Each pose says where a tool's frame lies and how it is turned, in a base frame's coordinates. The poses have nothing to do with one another.
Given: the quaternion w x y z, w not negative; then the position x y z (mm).
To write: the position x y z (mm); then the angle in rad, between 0 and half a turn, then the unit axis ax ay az. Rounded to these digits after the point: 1 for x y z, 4 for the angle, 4 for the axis.
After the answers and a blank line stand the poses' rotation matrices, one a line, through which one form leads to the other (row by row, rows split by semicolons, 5 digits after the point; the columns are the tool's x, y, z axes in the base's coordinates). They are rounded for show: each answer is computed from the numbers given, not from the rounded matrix.
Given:
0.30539, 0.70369, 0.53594, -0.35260, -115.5, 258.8, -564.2
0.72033, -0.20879, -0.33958, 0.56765, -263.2, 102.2, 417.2
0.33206, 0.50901, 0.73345, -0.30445, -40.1, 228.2, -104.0
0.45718, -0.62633, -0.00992, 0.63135, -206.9, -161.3, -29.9
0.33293, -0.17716, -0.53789, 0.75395, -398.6, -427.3, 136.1
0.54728, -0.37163, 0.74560, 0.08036, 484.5, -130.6, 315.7
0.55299, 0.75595, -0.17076, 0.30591, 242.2, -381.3, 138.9
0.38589, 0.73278, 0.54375, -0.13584, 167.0, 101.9, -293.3
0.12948, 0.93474, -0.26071, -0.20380, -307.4, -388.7, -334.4
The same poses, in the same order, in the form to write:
-115.5, 258.8, -564.2, 2.5209, 0.7390, 0.5628, -0.3703
-263.2, 102.2, 417.2, 1.5330, -0.3010, -0.4896, 0.8184
-40.1, 228.2, -104.0, 2.4646, 0.5396, 0.7776, -0.3228
-206.9, -161.3, -29.9, 2.1920, -0.7042, -0.0112, 0.7099
-398.6, -427.3, 136.1, 2.4628, -0.1879, -0.5704, 0.7996
484.5, -130.6, 315.7, 1.9834, -0.4440, 0.8909, 0.0960
242.2, -381.3, 138.9, 1.9697, 0.9073, -0.2049, 0.3672
167.0, 101.9, -293.3, 2.3492, 0.7943, 0.5894, -0.1472
-307.4, -388.7, -334.4, 2.8819, 0.9427, -0.2629, -0.2055

0.17688 0.96963 -0.16890; 0.53891 -0.23901 -0.80774; -0.82358 0.05185 -0.56482
0.12493 -0.67598 -0.72625; 0.95958 0.26837 -0.08473; 0.25218 -0.68631 0.68219
-0.26129 0.94886 0.17716; 0.54448 0.29643 -0.78465; -0.79704 -0.10855 -0.59409
0.20260 -0.56485 -0.79993; 0.58971 -0.58178 0.56016; -0.78179 -0.58521 0.21523
-0.71554 -0.31144 -0.62530; 0.69261 -0.19966 -0.69312; 0.09102 -0.92905 0.35857
-0.12475 -0.64213 0.75637; -0.46622 0.71087 0.52660; -0.87583 -0.28694 -0.38805
0.75452 -0.59650 0.27365; 0.08016 -0.33008 -0.94054; 0.65136 0.73159 -0.20124
0.37176 0.90174 0.22057; 0.69206 -0.11084 -0.71328; -0.61874 0.41782 -0.66527
0.78099 -0.43461 -0.44851; -0.54016 -0.83053 -0.13579; -0.31348 0.34832 -0.88340

